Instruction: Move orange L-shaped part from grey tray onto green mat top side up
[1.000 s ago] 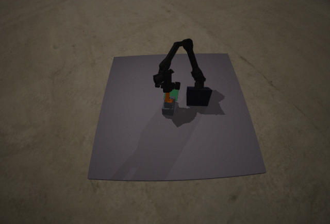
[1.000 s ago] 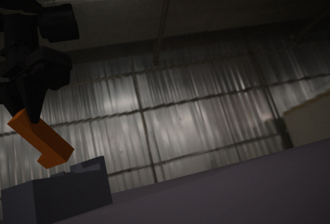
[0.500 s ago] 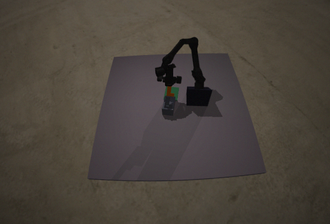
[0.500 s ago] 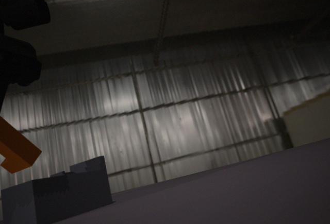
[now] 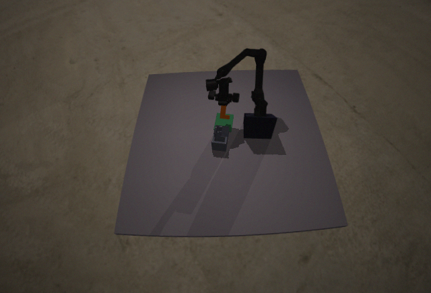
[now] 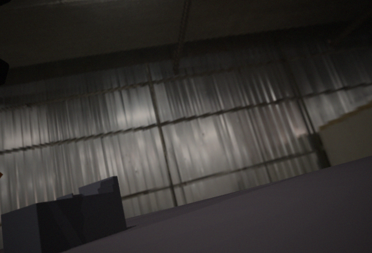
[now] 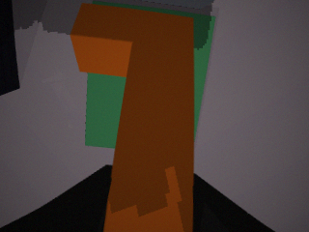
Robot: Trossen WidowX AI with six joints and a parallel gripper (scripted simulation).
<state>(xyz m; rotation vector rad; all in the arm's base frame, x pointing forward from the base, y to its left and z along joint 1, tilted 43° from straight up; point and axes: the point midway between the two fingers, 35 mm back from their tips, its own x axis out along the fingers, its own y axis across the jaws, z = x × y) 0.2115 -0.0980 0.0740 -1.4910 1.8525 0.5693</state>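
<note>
Right now the green mat is 170 mm below my gripper tip and 20 mm to the left of it. The rest, counted from my gripper tip: orange L-shaped part (40 mm to the left, 30 mm below, 10 mm behind).
</note>
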